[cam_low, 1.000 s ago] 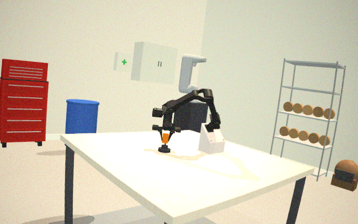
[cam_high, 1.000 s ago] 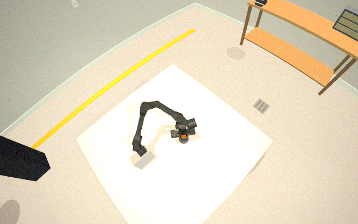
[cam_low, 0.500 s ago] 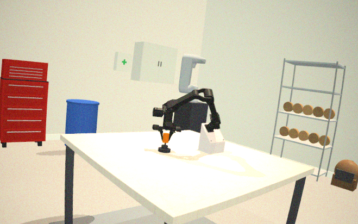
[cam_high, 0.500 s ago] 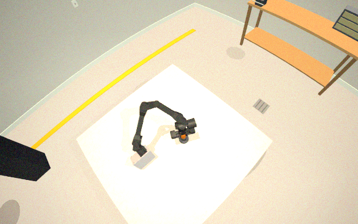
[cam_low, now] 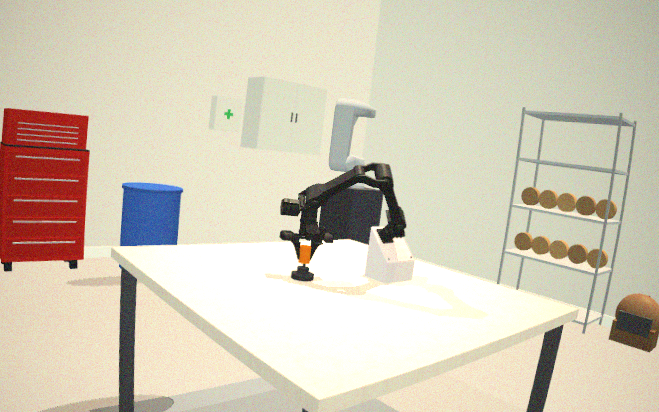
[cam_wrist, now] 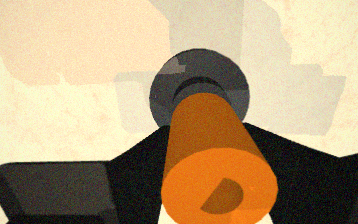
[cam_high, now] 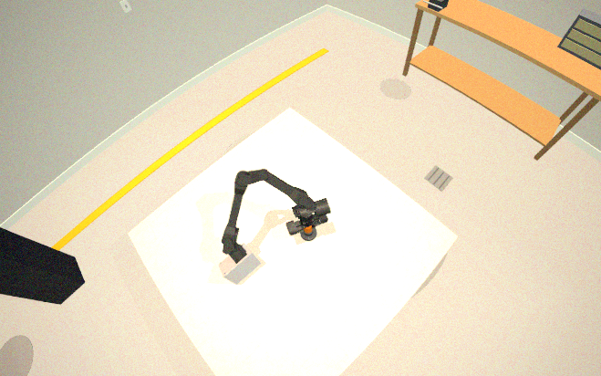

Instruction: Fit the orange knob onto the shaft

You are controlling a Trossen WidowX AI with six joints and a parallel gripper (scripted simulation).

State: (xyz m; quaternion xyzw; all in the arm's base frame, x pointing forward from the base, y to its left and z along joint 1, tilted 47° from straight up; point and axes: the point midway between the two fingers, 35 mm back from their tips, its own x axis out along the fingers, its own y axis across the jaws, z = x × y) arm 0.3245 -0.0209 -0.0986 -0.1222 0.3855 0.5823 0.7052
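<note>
My gripper tip is 2 cm below the orange knob. Also, from my gripper tip: dark shaft: 4 cm below.
</note>
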